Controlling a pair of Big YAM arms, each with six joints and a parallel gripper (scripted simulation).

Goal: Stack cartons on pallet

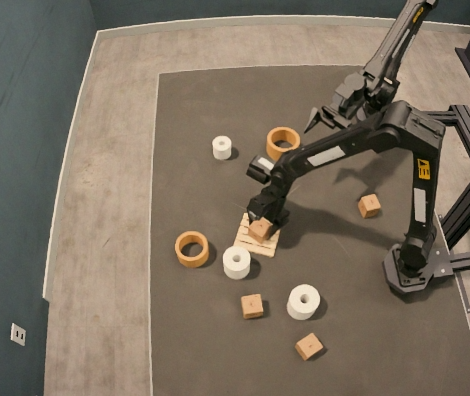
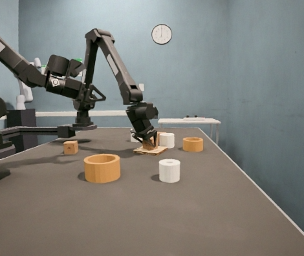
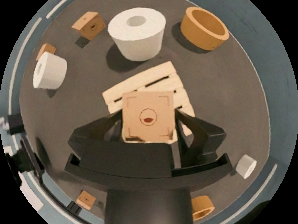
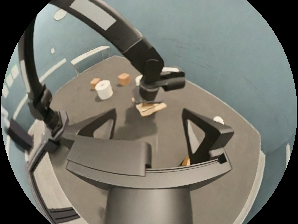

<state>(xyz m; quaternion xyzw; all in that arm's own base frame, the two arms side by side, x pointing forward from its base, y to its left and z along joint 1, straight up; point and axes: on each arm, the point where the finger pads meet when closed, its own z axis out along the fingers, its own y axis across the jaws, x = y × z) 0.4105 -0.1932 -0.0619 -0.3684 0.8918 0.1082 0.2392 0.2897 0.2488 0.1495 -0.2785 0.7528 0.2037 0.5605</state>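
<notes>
Right now the carton is right at my left hand. From my left hand the other things lie so: wooden pallet: 1 cm ahead, 3 cm below.
</notes>
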